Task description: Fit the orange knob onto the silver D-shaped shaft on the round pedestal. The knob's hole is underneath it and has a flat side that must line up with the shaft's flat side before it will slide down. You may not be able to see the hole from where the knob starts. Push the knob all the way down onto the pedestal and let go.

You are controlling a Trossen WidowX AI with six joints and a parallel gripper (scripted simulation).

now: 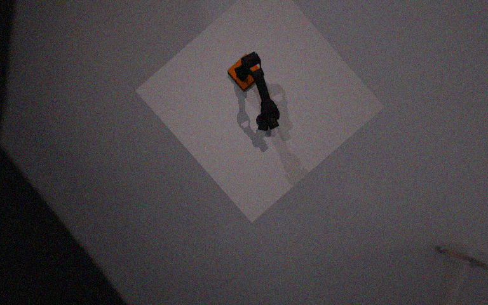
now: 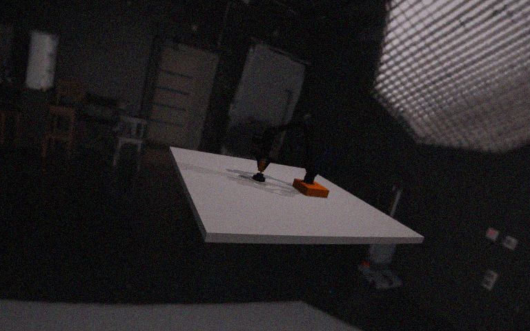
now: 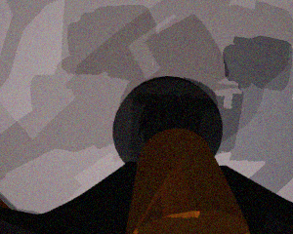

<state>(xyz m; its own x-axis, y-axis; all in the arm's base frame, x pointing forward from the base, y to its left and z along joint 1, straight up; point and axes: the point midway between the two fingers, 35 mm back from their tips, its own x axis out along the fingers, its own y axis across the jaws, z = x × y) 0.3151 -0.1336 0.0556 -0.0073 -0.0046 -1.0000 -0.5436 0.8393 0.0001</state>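
Right now my gripper tip is 3 cm below the orange knob. The rest, counted from my gripper tip: pedestal with D-shaped shaft 4 cm below.
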